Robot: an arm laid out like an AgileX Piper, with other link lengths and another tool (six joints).
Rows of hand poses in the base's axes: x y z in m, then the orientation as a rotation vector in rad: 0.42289, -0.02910, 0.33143, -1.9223, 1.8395, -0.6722; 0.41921, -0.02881, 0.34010, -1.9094, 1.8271, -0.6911; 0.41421, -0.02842, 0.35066, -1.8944, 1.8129, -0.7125; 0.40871, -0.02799, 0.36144, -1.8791, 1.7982, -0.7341; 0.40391, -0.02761, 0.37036, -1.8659, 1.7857, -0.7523; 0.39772, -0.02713, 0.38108, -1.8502, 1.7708, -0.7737; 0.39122, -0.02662, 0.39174, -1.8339, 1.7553, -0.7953; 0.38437, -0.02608, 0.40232, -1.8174, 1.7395, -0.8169; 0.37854, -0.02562, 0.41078, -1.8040, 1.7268, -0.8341; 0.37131, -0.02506, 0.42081, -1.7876, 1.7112, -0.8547; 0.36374, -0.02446, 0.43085, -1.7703, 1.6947, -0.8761; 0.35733, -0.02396, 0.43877, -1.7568, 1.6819, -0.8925; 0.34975, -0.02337, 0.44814, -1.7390, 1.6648, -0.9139; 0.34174, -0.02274, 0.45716, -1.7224, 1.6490, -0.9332; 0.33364, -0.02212, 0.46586, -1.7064, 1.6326, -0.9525; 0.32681, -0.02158, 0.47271, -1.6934, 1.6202, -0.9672; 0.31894, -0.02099, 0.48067, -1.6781, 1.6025, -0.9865; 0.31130, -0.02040, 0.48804, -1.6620, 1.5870, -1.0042; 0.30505, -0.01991, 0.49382, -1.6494, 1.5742, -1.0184; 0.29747, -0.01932, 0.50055, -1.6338, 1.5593, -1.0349
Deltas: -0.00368, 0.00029, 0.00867, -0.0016, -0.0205, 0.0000; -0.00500, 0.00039, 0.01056, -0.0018, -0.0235, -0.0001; -0.00550, 0.00043, 0.01078, -0.0019, -0.0240, 0.0000; -0.00480, 0.00038, 0.00892, -0.0016, -0.0204, -0.0001; -0.00619, 0.00048, 0.01072, -0.0020, -0.0242, -0.0001; -0.00650, 0.00051, 0.01066, -0.0019, -0.0249, -0.0001; -0.00685, 0.00054, 0.01058, -0.0020, -0.0251, 0.0000; -0.00583, 0.00046, 0.00846, -0.0016, -0.0202, -0.0001; -0.00723, 0.00056, 0.01003, -0.0019, -0.0246, -0.0001; -0.00757, 0.00060, 0.01004, -0.0020, -0.0258, -0.0001; -0.00641, 0.00050, 0.00792, -0.0016, -0.0200, -0.0001; -0.00758, 0.00059, 0.00937, -0.0021, -0.0264, 0.0000; -0.00801, 0.00063, 0.00902, -0.0018, -0.0243, 0.0000; -0.00810, 0.00062, 0.00870, -0.0023, -0.0242, 0.0004; -0.00683, 0.00054, 0.00685, -0.0015, -0.0189, 0.0000; -0.00787, 0.00059, 0.00796, -0.0031, -0.0244, 0.0013; -0.00764, 0.00059, 0.00737, -0.0019, -0.0232, 0.0000; -0.00625, 0.00049, 0.00578, -0.0018, -0.0186, 0.0003; -0.00758, 0.00059, 0.00673, -0.0017, -0.0222, 0.0000
